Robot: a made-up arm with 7 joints. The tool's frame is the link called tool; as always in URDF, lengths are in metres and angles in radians. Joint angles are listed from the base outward.
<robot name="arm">
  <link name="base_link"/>
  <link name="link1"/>
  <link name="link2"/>
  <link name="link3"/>
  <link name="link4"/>
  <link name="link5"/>
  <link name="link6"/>
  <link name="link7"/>
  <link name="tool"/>
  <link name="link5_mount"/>
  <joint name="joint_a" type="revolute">
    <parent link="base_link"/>
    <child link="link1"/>
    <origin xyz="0 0.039 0" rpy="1.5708 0 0"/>
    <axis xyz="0 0 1"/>
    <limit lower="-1.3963" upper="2"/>
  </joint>
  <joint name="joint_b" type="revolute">
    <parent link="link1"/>
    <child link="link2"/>
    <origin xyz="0 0 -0.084" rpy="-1.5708 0 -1.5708"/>
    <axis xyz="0 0 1"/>
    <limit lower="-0.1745" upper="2"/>
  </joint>
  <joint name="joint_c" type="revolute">
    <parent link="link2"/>
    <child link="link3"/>
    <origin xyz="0.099 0 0" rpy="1.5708 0 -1.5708"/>
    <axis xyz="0 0 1"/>
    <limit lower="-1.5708" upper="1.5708"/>
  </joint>
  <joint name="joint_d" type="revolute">
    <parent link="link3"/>
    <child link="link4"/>
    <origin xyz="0 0 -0.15" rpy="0 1.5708 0"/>
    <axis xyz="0 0 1"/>
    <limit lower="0" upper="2.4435"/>
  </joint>
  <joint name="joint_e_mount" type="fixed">
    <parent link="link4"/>
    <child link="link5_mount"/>
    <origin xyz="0.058 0 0"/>
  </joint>
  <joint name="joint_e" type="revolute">
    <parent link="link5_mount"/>
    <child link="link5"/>
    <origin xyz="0.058 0 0" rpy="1.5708 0 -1.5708"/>
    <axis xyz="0 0 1"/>
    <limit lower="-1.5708" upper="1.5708"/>
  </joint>
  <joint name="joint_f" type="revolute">
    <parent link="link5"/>
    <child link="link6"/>
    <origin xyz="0 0 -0.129" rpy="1.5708 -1.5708 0"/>
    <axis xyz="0 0 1"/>
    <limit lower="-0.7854" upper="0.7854"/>
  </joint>
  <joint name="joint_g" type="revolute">
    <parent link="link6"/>
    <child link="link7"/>
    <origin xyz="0 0 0" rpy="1.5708 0 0"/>
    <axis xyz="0 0 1"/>
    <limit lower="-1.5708" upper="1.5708"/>
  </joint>
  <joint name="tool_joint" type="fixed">
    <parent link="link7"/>
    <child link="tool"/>
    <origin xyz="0 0 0" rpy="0 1.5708 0"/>
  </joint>
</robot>
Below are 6 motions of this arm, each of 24 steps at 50 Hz.
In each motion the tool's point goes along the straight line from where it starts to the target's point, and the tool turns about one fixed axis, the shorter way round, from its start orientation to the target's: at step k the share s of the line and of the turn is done. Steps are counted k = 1, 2, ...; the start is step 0. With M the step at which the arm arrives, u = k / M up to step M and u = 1 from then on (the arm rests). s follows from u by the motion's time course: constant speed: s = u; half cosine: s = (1 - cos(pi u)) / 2; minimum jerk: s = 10 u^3 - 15 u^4 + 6 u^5.
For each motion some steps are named. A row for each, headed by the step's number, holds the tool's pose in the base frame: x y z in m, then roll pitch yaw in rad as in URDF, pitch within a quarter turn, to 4 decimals.
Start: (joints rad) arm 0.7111 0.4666 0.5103 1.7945 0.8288 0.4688 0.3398
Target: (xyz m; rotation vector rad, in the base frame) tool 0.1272 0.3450 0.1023 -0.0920 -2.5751 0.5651
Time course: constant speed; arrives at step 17
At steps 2, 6, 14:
2: 0.2242 0.3183 0.0510 -2.9078 -0.7093 2.6979
6: 0.1983 0.3254 0.0647 -2.8460 -0.6418 2.7630
14: 0.1466 0.3397 0.0920 -2.7152 -0.5173 2.8992

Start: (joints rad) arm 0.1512 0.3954 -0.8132 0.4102 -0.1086 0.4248 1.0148
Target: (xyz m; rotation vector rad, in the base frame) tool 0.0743 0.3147 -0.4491 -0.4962 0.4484 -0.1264
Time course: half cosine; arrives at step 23
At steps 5, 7, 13, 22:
5: 0.1294 0.2483 -0.4491 -0.6018 0.2459 -0.7717
7: 0.1232 0.2558 -0.4491 -0.6008 0.2635 -0.7142
13: 0.0990 0.2849 -0.4491 -0.5863 0.3309 -0.4855
22: 0.0746 0.3144 -0.4491 -0.5549 0.3939 -0.2478

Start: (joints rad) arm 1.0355 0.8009 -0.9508 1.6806 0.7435 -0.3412 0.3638
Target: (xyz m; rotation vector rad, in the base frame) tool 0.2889 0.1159 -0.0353 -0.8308 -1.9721 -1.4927
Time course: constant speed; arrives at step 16
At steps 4, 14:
4: 0.3179 0.1374 -0.0311 2.0319 -0.8160 3.0612
14: 0.2937 0.1195 -0.0346 1.9591 -0.8086 2.9364

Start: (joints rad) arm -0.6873 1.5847 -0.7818 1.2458 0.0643 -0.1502 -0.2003
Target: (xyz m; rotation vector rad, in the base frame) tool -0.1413 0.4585 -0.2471 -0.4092 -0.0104 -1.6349
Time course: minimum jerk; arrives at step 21
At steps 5, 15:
5: 0.0111 0.4530 -0.2292 0.2697 0.1402 -1.5195
15: -0.1170 0.4576 -0.2443 -0.1644 -0.2036 -1.6194

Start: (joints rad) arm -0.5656 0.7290 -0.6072 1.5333 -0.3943 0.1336 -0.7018
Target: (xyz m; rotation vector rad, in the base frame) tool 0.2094 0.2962 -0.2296 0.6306 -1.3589 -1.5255
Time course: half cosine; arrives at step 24
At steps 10, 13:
10: 0.0881 0.2299 -0.3047 1.2076 -0.3420 -1.6340
13: 0.1256 0.2504 -0.2815 1.2470 -0.3066 -1.7492

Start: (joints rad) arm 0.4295 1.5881 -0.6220 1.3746 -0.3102 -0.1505 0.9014
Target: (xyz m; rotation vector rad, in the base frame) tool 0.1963 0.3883 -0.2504 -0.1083 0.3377 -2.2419
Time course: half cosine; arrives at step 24
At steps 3, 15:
3: 0.2323 0.4209 -0.0492 0.3889 0.3222 -1.6161
15: 0.2078 0.3987 -0.1859 -0.0931 0.1732 -2.0841

